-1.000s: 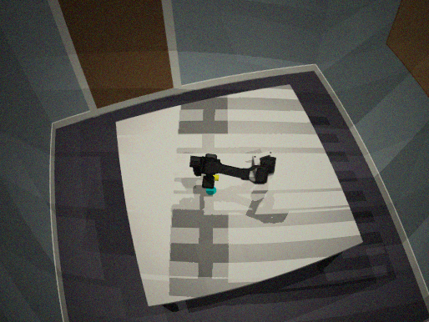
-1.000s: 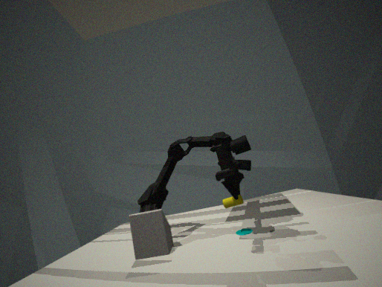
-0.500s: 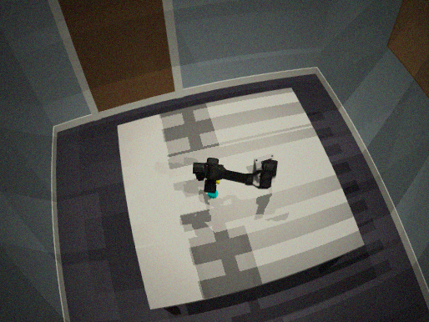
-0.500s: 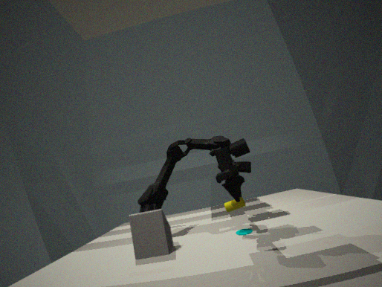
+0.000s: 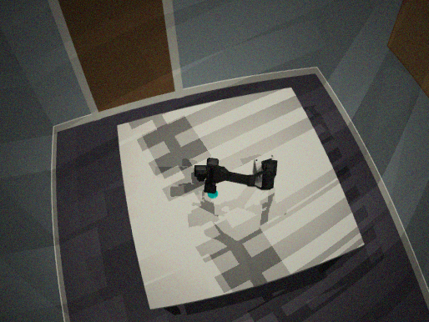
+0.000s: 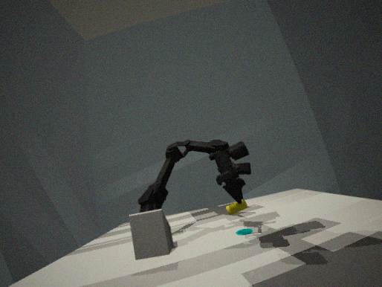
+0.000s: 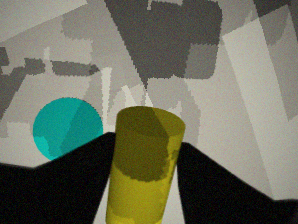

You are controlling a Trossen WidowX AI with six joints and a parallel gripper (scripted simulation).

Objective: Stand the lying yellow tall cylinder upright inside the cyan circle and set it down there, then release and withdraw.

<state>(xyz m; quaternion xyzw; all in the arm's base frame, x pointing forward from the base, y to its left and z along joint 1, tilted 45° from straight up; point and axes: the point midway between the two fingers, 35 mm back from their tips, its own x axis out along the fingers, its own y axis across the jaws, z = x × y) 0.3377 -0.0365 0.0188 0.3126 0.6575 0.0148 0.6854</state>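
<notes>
Right now my gripper tip is 10 mm past the cyan circle, 40 mm to the right of it and 110 mm above it. Also, from my gripper tip: yellow tall cylinder (20 mm behind, 10 mm to the left, 10 mm below).
</notes>
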